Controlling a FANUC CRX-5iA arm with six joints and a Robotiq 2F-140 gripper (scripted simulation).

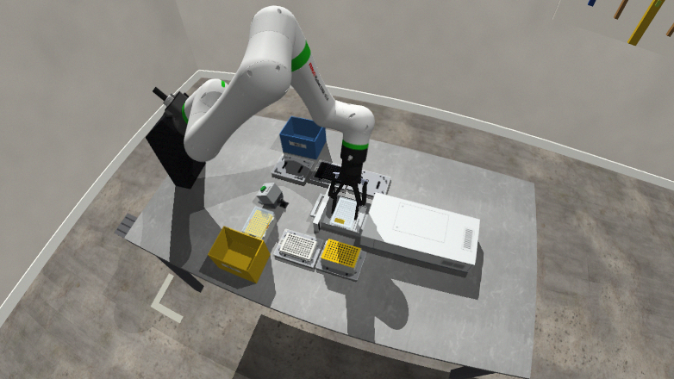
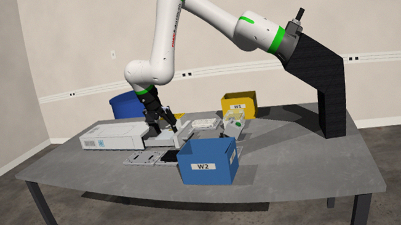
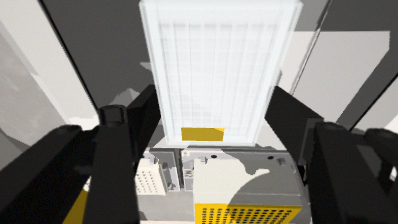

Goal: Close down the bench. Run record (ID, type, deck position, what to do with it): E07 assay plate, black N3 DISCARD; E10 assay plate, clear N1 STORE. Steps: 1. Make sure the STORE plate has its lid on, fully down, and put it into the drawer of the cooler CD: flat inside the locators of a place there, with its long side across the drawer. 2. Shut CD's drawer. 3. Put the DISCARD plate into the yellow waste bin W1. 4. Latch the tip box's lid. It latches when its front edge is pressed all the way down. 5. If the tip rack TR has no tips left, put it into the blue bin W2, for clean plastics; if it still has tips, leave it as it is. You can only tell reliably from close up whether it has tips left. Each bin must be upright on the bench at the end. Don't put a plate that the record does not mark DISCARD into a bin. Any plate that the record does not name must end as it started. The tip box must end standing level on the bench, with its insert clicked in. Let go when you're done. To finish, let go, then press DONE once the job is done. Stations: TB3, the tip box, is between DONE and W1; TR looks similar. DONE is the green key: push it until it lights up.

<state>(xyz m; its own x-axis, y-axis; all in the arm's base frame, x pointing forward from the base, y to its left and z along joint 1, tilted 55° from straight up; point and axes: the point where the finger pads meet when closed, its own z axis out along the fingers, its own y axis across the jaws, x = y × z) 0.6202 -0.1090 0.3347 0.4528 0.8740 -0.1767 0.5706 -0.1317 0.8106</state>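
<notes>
The clear lid lies 20 mm below my hand. Also, from my hand: cooler CD 170 mm ahead, 40 mm to the right, 20 mm below; then clear plate 30 mm below; then cooler drawer 40 mm ahead, 10 mm to the right, 20 mm below.
</notes>
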